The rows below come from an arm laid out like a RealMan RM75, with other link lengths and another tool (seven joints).
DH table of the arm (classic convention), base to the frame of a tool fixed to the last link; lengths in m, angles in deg. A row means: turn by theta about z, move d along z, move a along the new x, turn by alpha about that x. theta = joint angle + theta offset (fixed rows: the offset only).
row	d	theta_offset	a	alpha
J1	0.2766	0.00	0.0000	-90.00
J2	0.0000	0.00	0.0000	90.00
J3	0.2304	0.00	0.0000	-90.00
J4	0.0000	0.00	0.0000	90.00
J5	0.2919	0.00	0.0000	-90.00
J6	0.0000	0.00	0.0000	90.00
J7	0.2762	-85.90	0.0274	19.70
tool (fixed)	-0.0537	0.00	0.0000	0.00
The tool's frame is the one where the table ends.
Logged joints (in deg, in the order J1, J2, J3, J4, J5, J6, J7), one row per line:
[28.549 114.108 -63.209 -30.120 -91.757 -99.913 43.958]
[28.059 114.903 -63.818 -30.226 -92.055 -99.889 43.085]
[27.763 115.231 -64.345 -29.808 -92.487 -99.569 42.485]
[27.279 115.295 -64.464 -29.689 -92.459 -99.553 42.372]
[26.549 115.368 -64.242 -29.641 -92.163 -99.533 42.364]
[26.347 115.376 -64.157 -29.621 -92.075 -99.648 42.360]
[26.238 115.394 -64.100 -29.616 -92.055 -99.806 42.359]
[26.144 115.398 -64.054 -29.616 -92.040 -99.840 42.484]
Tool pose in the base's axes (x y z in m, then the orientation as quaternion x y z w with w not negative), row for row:
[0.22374 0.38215 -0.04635 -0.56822 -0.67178 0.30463 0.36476]
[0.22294 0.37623 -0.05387 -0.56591 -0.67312 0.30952 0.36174]
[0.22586 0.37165 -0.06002 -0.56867 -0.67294 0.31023 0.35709]
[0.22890 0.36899 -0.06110 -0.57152 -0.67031 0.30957 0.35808]
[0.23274 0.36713 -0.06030 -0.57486 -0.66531 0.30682 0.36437]
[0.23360 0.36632 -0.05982 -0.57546 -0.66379 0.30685 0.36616]
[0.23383 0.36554 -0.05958 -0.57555 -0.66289 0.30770 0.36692]
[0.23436 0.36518 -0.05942 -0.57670 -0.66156 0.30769 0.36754]
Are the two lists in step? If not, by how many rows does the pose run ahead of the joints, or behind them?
They are in step.
